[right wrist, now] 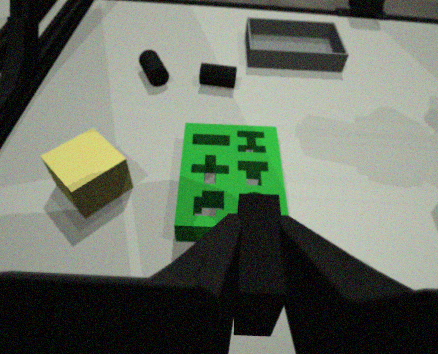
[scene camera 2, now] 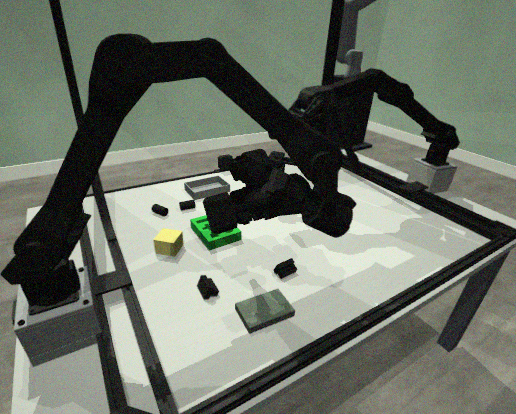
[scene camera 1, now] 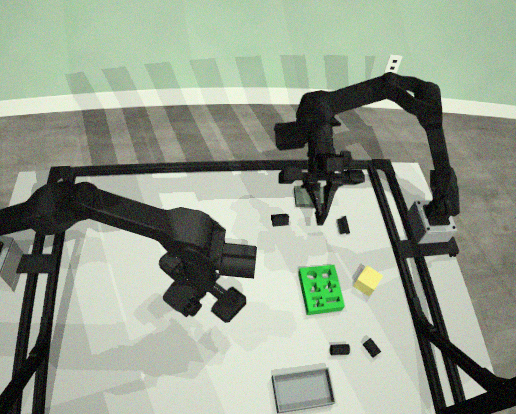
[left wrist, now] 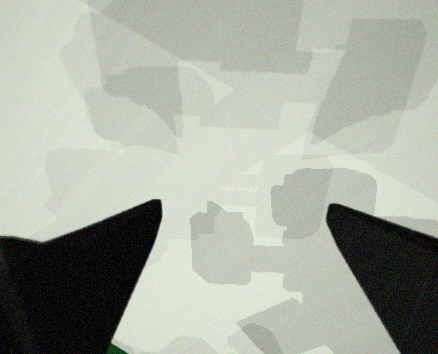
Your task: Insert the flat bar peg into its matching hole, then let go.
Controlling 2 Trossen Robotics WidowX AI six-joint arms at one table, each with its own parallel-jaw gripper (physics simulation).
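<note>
My right gripper (scene camera 1: 321,219) (right wrist: 257,227) is shut on the black flat bar peg (right wrist: 259,250), held lengthwise between the fingertips; the peg is hard to tell from the fingers in scene camera 1. The gripper hangs above the table, behind the green hole board (scene camera 1: 325,309) (scene camera 2: 222,241) (right wrist: 230,130) in scene camera 1. The board lies flat; its straight bar-shaped hole (scene camera 1: 332,300) (right wrist: 211,140) is empty, at the board's far left corner in the right wrist view. My left gripper (scene camera 1: 206,302) (left wrist: 243,209) is open and empty, left of the board in scene camera 1. Both grippers' fingertips are hidden in scene camera 2.
A yellow cube (scene camera 1: 367,280) (scene camera 2: 168,242) (right wrist: 87,165) stands beside the board. Two dark pegs (scene camera 1: 280,219) (scene camera 1: 343,225) and a grey-green slab (scene camera 1: 302,197) (scene camera 2: 265,310) lie behind it in scene camera 1; two dark cylinders (right wrist: 154,67) (right wrist: 218,75) lie near a grey tray (right wrist: 295,61).
</note>
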